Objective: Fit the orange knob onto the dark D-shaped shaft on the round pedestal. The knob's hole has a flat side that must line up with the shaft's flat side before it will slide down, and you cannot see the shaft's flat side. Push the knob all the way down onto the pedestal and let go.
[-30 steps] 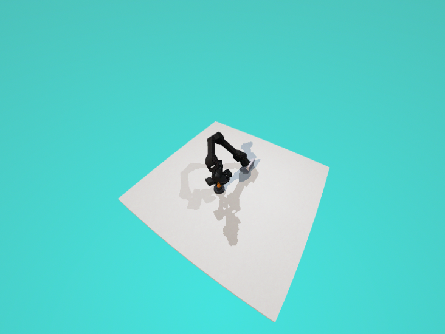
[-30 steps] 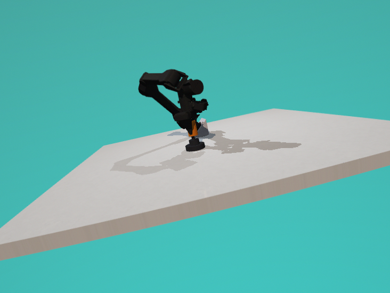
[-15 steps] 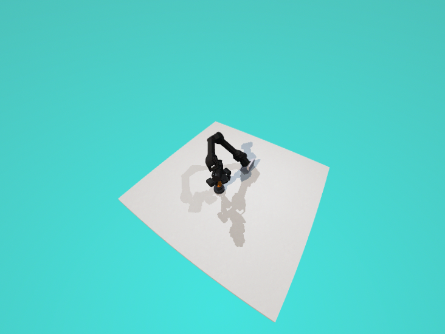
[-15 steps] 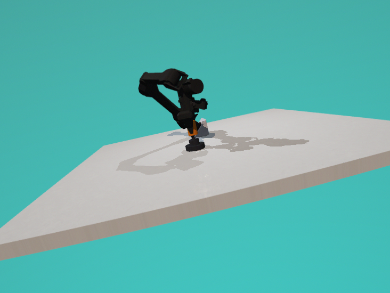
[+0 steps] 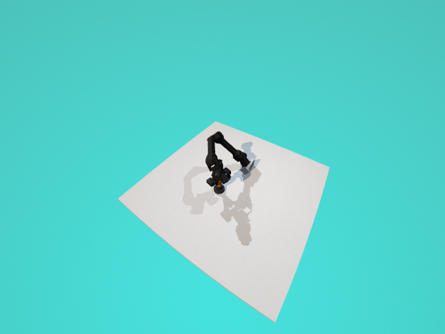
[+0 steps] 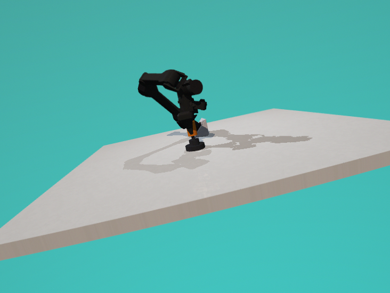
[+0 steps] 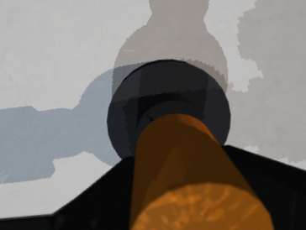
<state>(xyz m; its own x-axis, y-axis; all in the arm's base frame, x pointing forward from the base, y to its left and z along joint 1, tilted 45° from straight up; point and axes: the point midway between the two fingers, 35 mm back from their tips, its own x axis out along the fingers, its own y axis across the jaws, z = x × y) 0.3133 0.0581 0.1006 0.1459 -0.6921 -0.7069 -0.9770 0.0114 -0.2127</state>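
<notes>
The orange knob lies 2 cm above my gripper tip. From my gripper tip the other things lie so: pedestal 4 cm below.
</notes>
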